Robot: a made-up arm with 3 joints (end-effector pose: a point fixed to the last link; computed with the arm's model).
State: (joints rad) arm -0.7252 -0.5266 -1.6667
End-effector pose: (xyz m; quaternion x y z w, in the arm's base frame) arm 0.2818 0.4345 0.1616 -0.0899 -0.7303 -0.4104 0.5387
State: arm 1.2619 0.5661 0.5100
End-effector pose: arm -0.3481 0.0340 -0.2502 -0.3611 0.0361 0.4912 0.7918
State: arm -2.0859 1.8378 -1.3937
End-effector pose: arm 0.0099 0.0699 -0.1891 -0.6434 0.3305 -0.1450 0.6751
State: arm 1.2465 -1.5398 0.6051
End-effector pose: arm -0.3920 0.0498 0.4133 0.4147 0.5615 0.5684 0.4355
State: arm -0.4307 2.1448 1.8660
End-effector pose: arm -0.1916 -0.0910 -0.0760 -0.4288 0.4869 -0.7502 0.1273
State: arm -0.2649 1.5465 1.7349
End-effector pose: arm -0.1302 0.0218 -0.2366 -0.3757 0.6007 -0.5892 0.3885
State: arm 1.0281 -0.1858 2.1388
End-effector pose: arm -0.5265 0.1494 -0.0225 -0.3905 0.7822 0.3062 0.3767
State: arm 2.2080 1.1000 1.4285
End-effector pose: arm -0.0430 -0.1788 -0.2888 -0.6764 -0.1014 0.4212 0.5956
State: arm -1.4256 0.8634 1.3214
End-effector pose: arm 0.2114 0.1452 -0.2872 0.1146 0.6377 -0.6632 0.3746
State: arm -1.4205 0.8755 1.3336
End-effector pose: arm 0.2061 0.1462 -0.2878 0.1127 0.6419 -0.6628 0.3687
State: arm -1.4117 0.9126 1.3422
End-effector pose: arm 0.1909 0.1462 -0.2893 0.0995 0.6487 -0.6646 0.3573
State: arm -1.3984 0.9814 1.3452
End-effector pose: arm 0.1629 0.1443 -0.2909 0.0715 0.6578 -0.6687 0.3391
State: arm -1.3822 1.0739 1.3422
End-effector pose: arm 0.1256 0.1401 -0.2903 0.0319 0.6671 -0.6740 0.3158
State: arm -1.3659 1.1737 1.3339
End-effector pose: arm 0.0859 0.1339 -0.2859 -0.0124 0.6741 -0.6786 0.2913
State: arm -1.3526 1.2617 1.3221
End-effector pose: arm 0.0517 0.1273 -0.2789 -0.0528 0.6781 -0.6814 0.2705
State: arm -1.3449 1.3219 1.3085
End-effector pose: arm 0.0290 0.1220 -0.2725 -0.0818 0.6792 -0.6824 0.2573
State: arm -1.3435 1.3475 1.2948
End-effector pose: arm 0.0197 0.1193 -0.2694 -0.0962 0.6787 -0.6825 0.2537
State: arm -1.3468 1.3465 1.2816
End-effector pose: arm 0.0204 0.1186 -0.2695 -0.0992 0.6771 -0.6822 0.2574
